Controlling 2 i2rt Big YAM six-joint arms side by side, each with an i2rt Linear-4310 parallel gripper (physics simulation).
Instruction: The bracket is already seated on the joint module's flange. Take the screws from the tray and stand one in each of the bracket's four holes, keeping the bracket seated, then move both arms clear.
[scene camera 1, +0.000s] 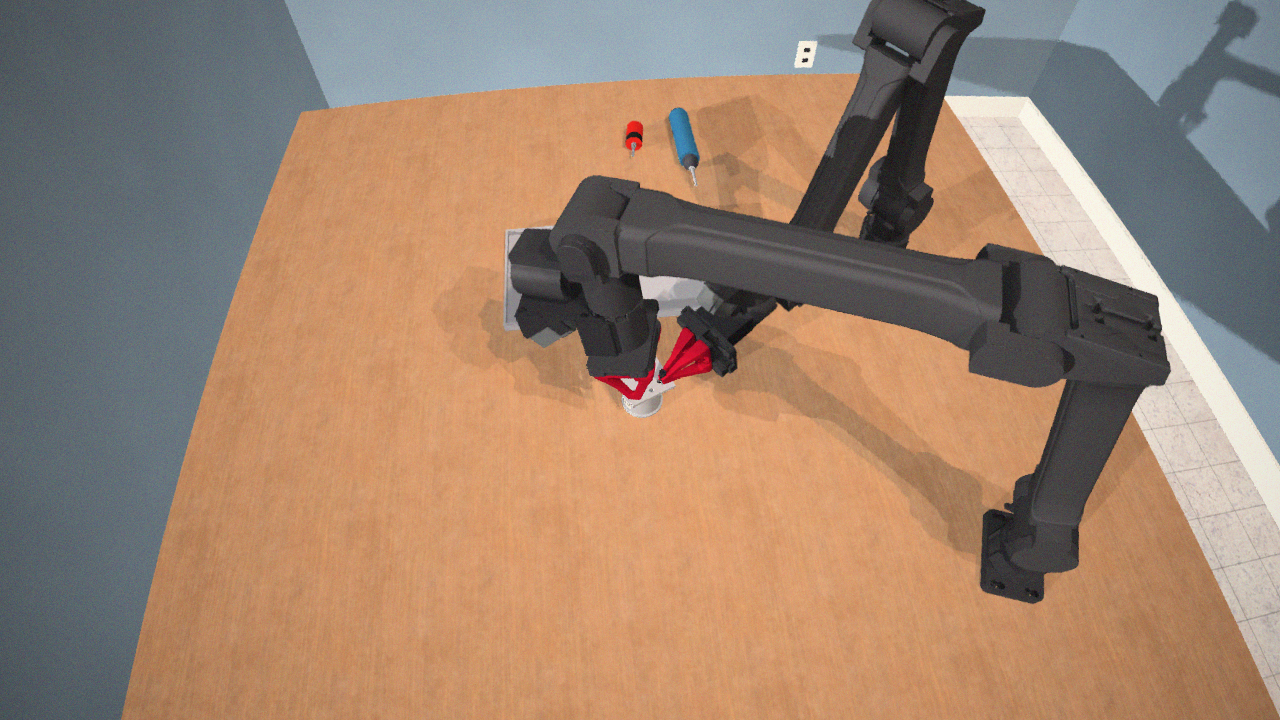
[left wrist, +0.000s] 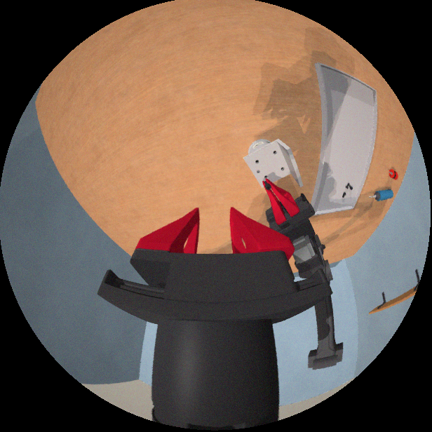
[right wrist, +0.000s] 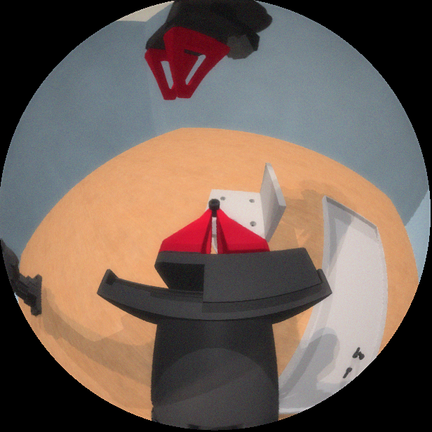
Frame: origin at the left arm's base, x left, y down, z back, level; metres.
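Seen in the pictures: left gripper, fingertip midpoint: (scene camera 1: 637, 387); right gripper, fingertip midpoint: (scene camera 1: 660, 380); left arm's base at its link origin: (scene camera 1: 1009, 557).
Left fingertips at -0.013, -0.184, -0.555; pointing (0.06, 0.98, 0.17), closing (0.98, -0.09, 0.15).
Pixels of each thing's top centre, then the offset from my left fingertips to it, as dx, dy, dz. "spot": a spot on its surface instead.
- round joint module at its top centre: (scene camera 1: 642, 378) -0.085, +0.121, -0.018
- red screwdriver at its top centre: (scene camera 1: 633, 134) -0.658, +0.150, -0.208
- blue screwdriver at a spot on its surface: (scene camera 1: 682, 137) spot: -0.671, +0.145, -0.108
The pale bracket (scene camera 1: 659, 389) (left wrist: 270, 160) (right wrist: 237, 204) sits on the round joint module (scene camera 1: 642, 409) (left wrist: 256, 146), its plate tilted and its side wing upright. The visible holes look dark, with no screw heads. My right gripper (scene camera 1: 662, 378) (left wrist: 264, 180) (right wrist: 213, 213) is shut on a black screw (left wrist: 268, 186) (right wrist: 214, 203) at one corner of the plate; whether its tip is in the hole is hidden. My left gripper (scene camera 1: 633, 396) (left wrist: 214, 212) (right wrist: 175, 98) is open and empty, above the bracket's side. Several loose screws (left wrist: 348, 187) (right wrist: 358, 354) lie in the tray (scene camera 1: 509, 295) (left wrist: 350, 130) (right wrist: 357, 280).
A red screwdriver (scene camera 1: 634, 135) (left wrist: 393, 174) and a blue screwdriver (scene camera 1: 682, 137) (left wrist: 384, 195) lie beyond the tray. The left arm (scene camera 1: 805, 264) spans above the tray and crosses over the right arm (scene camera 1: 836, 170). Both grippers are close together at the bracket.
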